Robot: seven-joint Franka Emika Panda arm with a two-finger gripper.
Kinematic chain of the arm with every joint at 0, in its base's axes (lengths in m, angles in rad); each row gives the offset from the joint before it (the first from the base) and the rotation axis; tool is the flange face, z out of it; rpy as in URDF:
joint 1: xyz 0 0 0.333 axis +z
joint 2: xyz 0 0 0 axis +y
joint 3: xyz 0 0 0.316 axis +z
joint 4: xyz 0.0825 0 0 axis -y
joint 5: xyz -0.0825 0 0.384 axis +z
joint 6: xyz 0 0 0 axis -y
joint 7: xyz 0.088 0 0 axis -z
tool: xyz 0 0 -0.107 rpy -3.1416 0 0
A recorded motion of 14 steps. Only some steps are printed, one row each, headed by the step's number.
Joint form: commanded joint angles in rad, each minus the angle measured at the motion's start. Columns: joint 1, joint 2, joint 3, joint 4, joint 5, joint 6, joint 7.
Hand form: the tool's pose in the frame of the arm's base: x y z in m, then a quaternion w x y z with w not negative. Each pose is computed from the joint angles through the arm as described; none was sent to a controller.
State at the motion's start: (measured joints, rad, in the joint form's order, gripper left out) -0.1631 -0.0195 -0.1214 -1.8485 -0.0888 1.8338 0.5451
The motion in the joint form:
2: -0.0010 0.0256 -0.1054 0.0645 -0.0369 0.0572 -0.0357
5: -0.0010 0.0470 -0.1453 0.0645 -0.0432 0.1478 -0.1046
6: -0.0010 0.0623 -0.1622 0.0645 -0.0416 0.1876 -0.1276
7: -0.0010 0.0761 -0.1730 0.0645 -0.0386 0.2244 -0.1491
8: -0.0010 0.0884 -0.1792 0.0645 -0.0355 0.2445 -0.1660
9: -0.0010 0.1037 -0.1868 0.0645 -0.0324 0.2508 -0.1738
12: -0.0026 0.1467 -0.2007 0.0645 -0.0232 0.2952 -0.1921
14: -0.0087 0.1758 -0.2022 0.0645 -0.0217 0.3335 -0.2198
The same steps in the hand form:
2: 0.5288 -0.2276 0.5486 0.05813 0.90472 -0.41857 0.05393
5: 0.5320 -0.2518 0.5458 0.06568 0.91015 -0.40001 0.08549
6: 0.5343 -0.2620 0.5414 0.06855 0.91096 -0.39511 0.09663
7: 0.5375 -0.2688 0.5375 0.07068 0.91248 -0.38845 0.10723
8: 0.5401 -0.2728 0.5326 0.07223 0.91438 -0.38270 0.11056
9: 0.5415 -0.2772 0.5245 0.07373 0.91494 -0.38240 0.10588
12: 0.5488 -0.2873 0.5044 0.07761 0.91589 -0.37923 0.10632
14: 0.5546 -0.2930 0.4914 0.08296 0.91986 -0.36729 0.10986

